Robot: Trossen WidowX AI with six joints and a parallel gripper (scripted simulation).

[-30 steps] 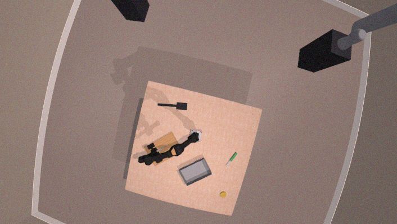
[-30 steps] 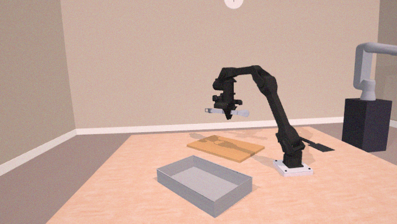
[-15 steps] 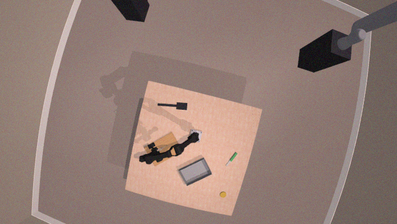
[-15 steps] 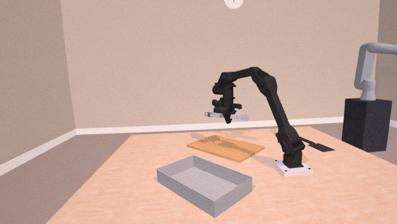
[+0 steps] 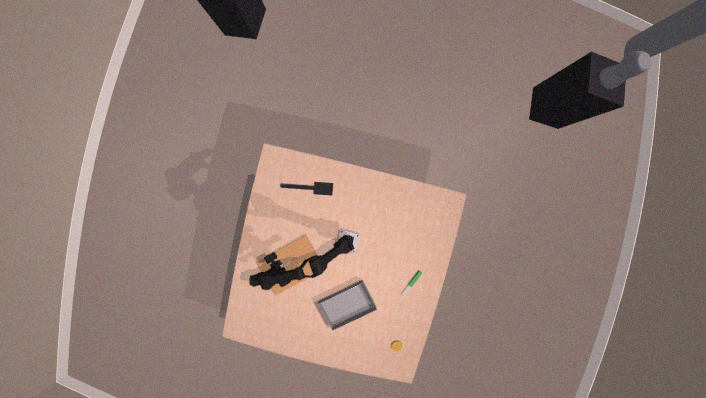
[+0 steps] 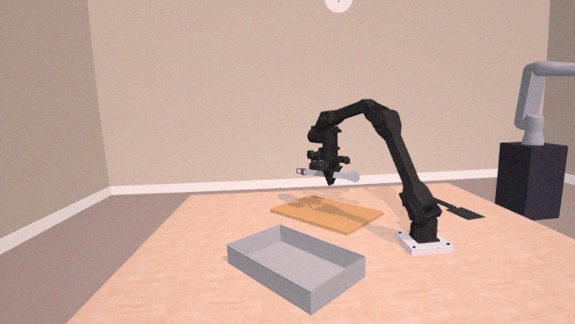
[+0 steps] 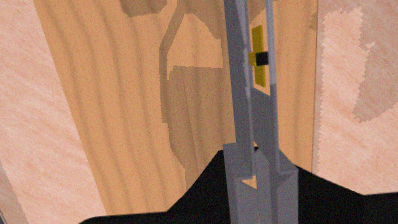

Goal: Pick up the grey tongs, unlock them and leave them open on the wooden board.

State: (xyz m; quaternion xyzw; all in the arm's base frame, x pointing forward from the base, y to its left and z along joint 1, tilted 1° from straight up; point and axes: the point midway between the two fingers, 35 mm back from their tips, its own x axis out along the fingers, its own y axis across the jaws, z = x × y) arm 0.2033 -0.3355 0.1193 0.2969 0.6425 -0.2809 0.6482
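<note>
The wooden board lies 100 mm below my gripper tip, 30 mm ahead of it and 20 mm to the left of it. The rest, counted from my gripper tip: grey roasting tin: 420 mm to the left, 180 mm ahead, 80 mm below; yellow lock: 40 mm to the right, 40 mm above, 30 mm ahead; black spatula: 470 mm behind, 100 mm below, 40 mm to the left.
</note>
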